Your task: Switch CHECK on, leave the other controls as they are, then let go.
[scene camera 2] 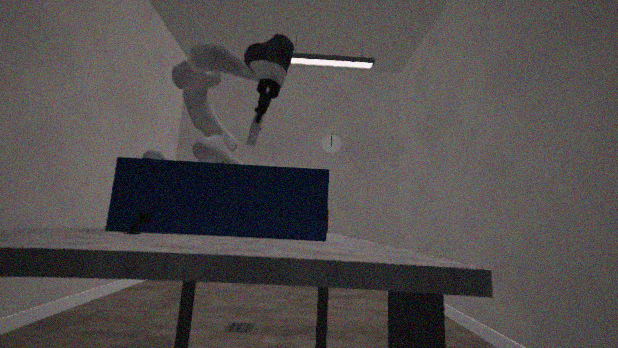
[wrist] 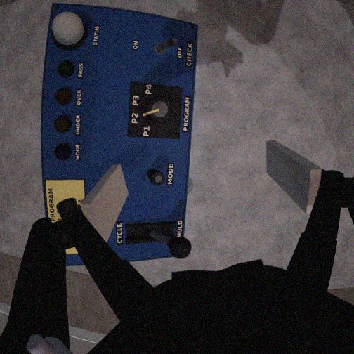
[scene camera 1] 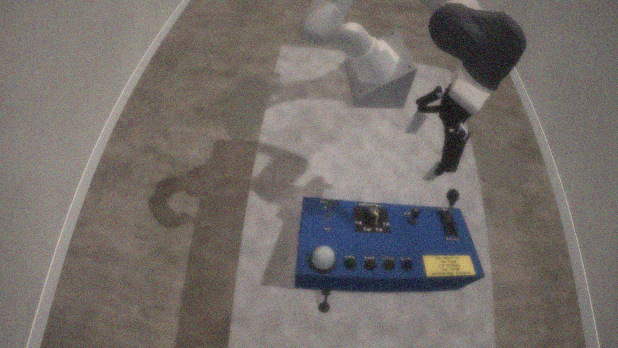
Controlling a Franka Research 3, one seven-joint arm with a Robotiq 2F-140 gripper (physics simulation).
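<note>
The CHECK switch is a small toggle on the blue control box. Its lever leans toward OFF in the wrist view. The PROGRAM knob has its yellow pointer toward P2. The MODE control and the CYCLE lever are nearer my gripper; the CYCLE lever leans to the HOLD end. My gripper is open and empty, above the table on the robot's side of the box, apart from CHECK.
A white STATUS dome, several dark lamps and a yellow label are on the box. A small dark lever sticks out on its far side. The robot's grey base stands behind on the table.
</note>
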